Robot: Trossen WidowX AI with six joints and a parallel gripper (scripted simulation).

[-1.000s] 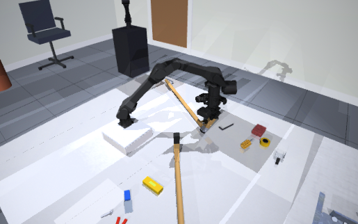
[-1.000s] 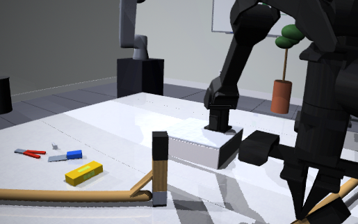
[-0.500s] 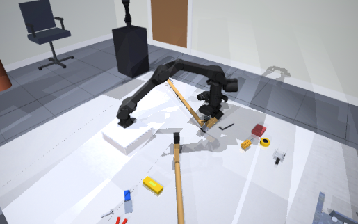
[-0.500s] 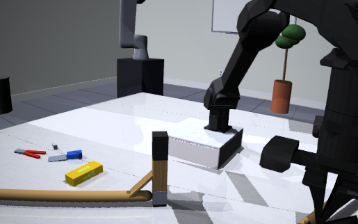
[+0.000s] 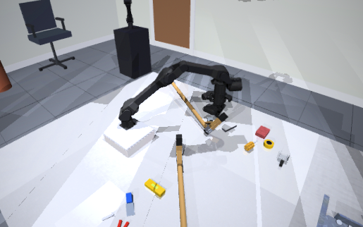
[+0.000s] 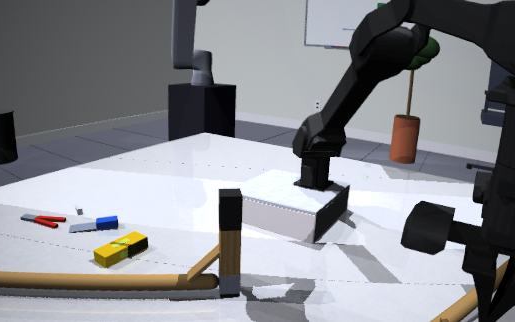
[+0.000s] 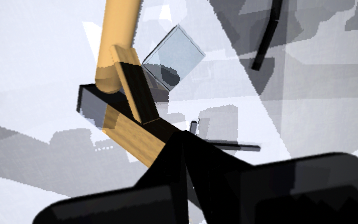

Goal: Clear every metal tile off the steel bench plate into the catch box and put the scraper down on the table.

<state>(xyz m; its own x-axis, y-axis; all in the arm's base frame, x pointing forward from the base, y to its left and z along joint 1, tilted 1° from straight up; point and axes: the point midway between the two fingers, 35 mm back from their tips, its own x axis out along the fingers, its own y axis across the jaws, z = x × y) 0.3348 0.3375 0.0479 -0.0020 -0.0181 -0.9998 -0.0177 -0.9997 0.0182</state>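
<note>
The long scraper is 180 mm ahead of my gripper tip, 510 mm to the right of it and 20 mm below it. Round my gripper tip: yellow tape roll 290 mm ahead, 60 mm to the left, 70 mm below; red block 220 mm ahead, 130 mm to the left, 70 mm below; orange piece 220 mm ahead, 10 mm to the right, 70 mm below.
</note>
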